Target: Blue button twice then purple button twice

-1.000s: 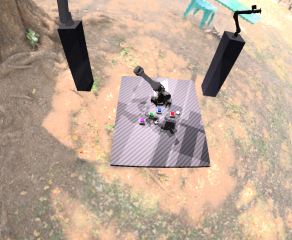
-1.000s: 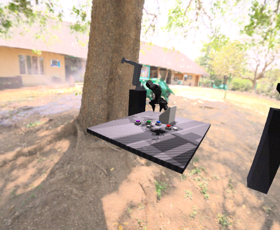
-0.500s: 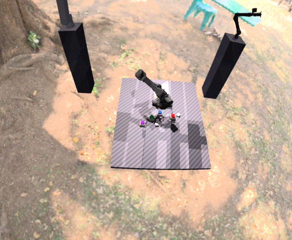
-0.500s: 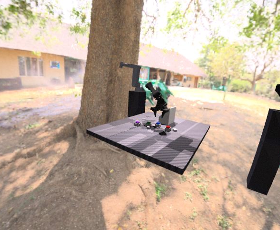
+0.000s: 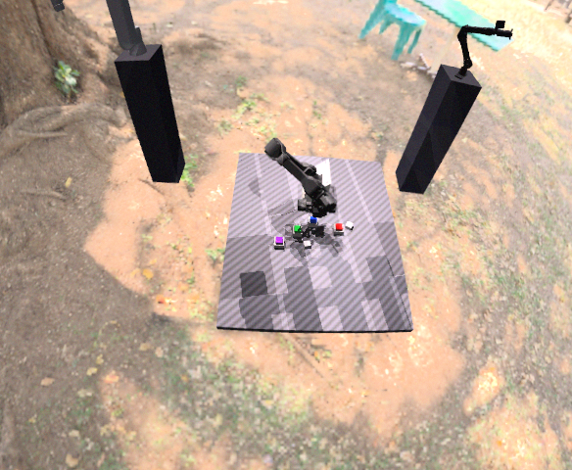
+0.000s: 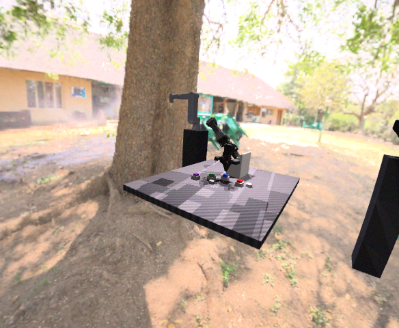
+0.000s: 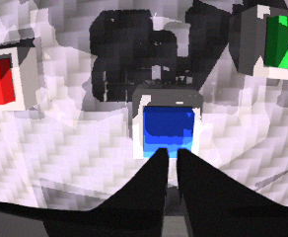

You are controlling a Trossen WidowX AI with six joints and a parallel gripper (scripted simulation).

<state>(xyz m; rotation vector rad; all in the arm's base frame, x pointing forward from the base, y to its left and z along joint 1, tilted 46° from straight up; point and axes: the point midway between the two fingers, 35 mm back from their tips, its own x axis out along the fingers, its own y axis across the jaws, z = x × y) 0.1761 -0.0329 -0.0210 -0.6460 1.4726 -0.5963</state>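
My gripper tip is now 30 mm above the blue button. Also, from my gripper tip: green button: 80 mm to the right, 60 mm ahead, 30 mm below; then white block: 190 mm to the left, 60 mm below; then red button: 130 mm to the left, 30 mm below, 30 mm ahead.
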